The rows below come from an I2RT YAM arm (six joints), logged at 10 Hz.
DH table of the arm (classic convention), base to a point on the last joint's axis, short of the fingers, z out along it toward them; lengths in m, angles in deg. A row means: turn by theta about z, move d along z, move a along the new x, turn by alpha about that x. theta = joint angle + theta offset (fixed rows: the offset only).
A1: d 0.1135, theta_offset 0, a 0.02, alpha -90
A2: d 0, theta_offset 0, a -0.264, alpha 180
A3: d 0, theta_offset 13.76, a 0.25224, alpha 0
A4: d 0, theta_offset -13.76, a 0.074, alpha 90
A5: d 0, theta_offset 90, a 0, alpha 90
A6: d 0.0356, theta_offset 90, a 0, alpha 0
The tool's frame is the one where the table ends.
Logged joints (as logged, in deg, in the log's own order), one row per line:
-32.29, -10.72, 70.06, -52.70, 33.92, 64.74
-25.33, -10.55, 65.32, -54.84, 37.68, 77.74
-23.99, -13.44, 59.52, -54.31, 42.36, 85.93
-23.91, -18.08, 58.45, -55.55, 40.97, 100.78
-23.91, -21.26, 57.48, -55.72, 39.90, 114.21
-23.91, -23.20, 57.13, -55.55, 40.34, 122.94
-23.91, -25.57, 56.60, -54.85, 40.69, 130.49
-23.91, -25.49, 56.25, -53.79, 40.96, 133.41
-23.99, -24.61, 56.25, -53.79, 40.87, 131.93
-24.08, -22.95, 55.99, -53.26, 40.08, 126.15
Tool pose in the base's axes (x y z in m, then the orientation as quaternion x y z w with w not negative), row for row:
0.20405, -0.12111, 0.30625, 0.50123, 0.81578, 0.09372, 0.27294
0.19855, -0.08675, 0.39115, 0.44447, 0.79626, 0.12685, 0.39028
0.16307, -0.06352, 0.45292, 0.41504, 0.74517, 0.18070, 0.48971
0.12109, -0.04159, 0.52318, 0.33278, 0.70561, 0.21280, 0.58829
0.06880, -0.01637, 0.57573, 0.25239, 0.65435, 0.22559, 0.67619
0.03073, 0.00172, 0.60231, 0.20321, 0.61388, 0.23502, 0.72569
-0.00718, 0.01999, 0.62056, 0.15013, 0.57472, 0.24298, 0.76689
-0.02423, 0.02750, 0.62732, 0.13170, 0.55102, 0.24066, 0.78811
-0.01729, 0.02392, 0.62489, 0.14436, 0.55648, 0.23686, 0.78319
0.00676, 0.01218, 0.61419, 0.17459, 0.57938, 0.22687, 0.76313
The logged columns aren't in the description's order. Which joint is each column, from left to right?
Columns, left to right: A1, A5, A2, A4, A6, A3.
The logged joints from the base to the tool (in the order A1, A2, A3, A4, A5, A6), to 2 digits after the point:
-32.29, 70.06, 64.74, -52.70, -10.72, 33.92
-25.33, 65.32, 77.74, -54.84, -10.55, 37.68
-23.99, 59.52, 85.93, -54.31, -13.44, 42.36
-23.91, 58.45, 100.78, -55.55, -18.08, 40.97
-23.91, 57.48, 114.21, -55.72, -21.26, 39.90
-23.91, 57.13, 122.94, -55.55, -23.20, 40.34
-23.91, 56.60, 130.49, -54.85, -25.57, 40.69
-23.91, 56.25, 133.41, -53.79, -25.49, 40.96
-23.99, 56.25, 131.93, -53.79, -24.61, 40.87
-24.08, 55.99, 126.15, -53.26, -22.95, 40.08

